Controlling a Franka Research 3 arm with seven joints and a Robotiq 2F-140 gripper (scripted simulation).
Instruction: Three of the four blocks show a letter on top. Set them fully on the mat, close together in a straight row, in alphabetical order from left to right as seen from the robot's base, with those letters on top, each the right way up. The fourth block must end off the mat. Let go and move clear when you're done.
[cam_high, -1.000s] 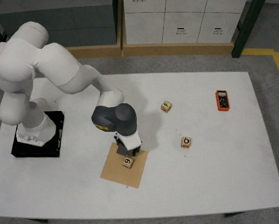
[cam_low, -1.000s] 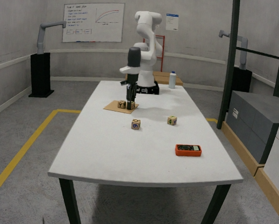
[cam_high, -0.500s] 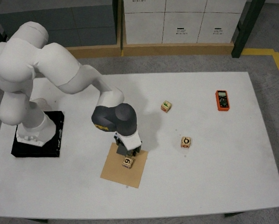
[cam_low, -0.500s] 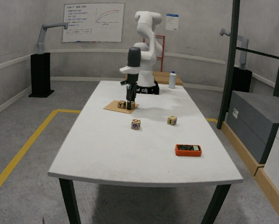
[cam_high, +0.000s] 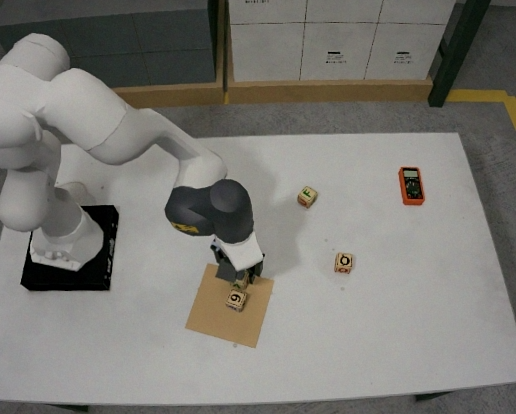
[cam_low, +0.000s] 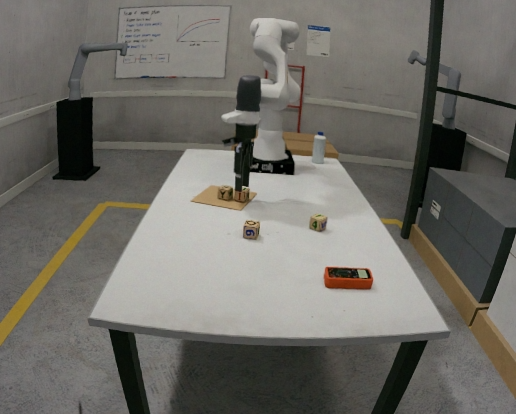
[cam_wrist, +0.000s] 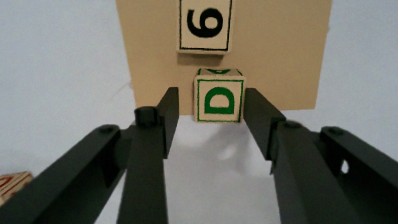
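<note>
Now: the block 6 cm below my hand and 1 cm behind it. Round my hand: tan mat: 8 cm below, 6 cm to the right, 3 cm behind; then orange multimeter: 54 cm ahead, 30 cm to the left, 7 cm below; then white bottle: 66 cm behind, 39 cm to the left.
</note>
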